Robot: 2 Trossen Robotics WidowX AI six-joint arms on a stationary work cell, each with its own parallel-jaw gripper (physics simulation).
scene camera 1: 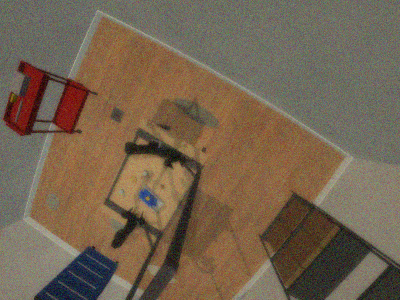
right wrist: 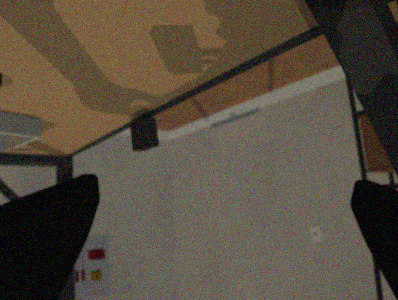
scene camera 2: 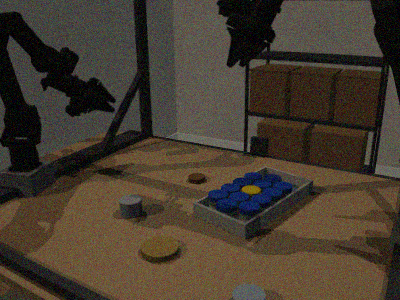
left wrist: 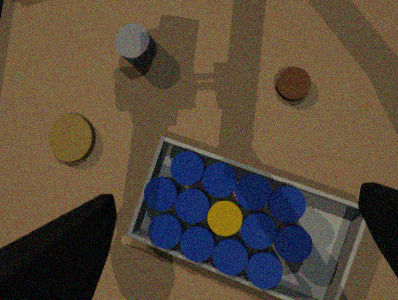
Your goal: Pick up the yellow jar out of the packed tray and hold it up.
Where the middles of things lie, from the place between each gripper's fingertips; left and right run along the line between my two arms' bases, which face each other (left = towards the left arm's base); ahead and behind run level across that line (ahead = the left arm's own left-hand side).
My right gripper is now 120 mm short of the small brown disc (left wrist: 293, 83), 300 mm to the right of it and 150 mm above it. Round my right hand: flat yellow disc (scene camera 2: 158, 249): 440 mm ahead, 350 mm to the left, 150 mm below; yellow jar (left wrist: 225, 217): 220 mm ahead, 470 mm to the left, 130 mm below.
Right now my left hand is 30 mm short of the yellow jar, 50 mm to the right of it and 290 mm above it. Round my left hand: small brown disc: 80 mm behind, 120 mm to the right, 310 mm below; then flat yellow disc: 250 mm ahead, 80 mm to the right, 310 mm below.
